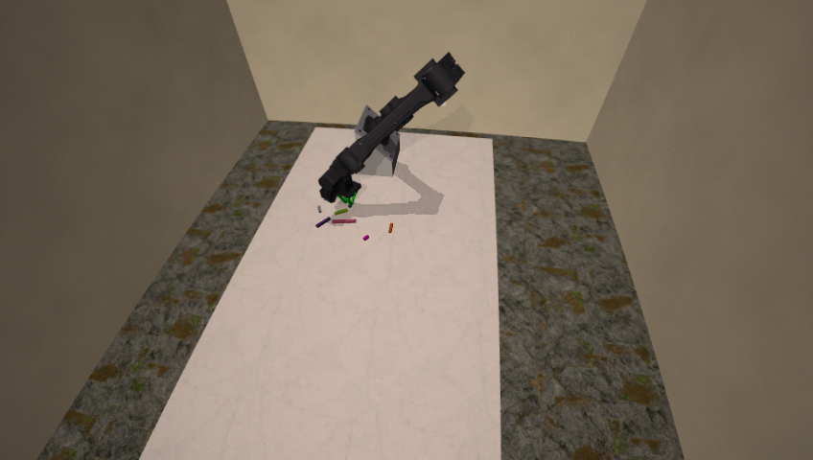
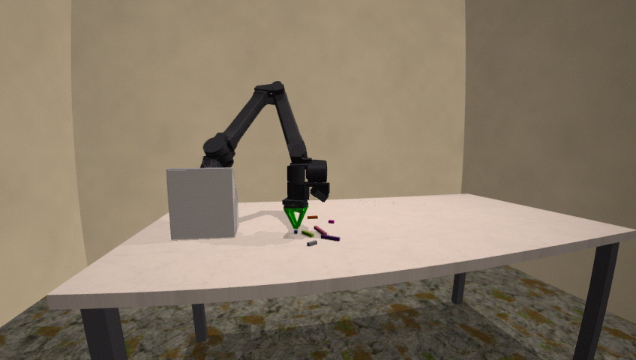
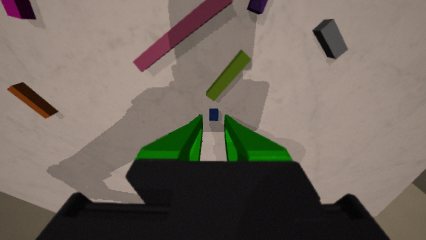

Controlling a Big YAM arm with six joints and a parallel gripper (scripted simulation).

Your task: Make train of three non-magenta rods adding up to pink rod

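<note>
Right now my hand is 20 mm above the blue rod. Round my hand: pink rod: 80 mm ahead, 20 mm below, 10 mm to the right; grey rod: 120 mm to the right, 20 mm below, 20 mm ahead; lime rod: 30 mm to the right, 30 mm ahead, 20 mm below.
</note>
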